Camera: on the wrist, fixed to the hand. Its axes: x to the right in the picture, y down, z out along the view.
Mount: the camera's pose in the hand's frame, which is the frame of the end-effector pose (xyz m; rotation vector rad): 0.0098 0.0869 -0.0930 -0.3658 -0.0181 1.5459
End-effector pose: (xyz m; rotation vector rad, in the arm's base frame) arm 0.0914 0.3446 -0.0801 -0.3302 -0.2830 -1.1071
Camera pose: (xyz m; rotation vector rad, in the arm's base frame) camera 0.1796 0.3351 -0.1719 -0.7035 0.1924 0.3888
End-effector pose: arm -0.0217 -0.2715 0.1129 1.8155 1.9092 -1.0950
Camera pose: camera 0.0854 -0.2079 0.1407 2.1394 0.2157 -0.1534
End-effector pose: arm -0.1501 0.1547 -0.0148 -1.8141 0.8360 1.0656
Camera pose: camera -0.1886 0.0336 -0.0268 1.0043 -1.9475 -1.9181
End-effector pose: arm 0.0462 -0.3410 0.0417 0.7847 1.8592 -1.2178
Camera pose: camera 0.0873 -0.2227 0.0167 1.4843 0.8444 0.1090
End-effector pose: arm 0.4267 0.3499 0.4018 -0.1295 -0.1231 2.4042
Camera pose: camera 0.3739 0.2971 0.2983 0.3013 0.3900 -2.2548
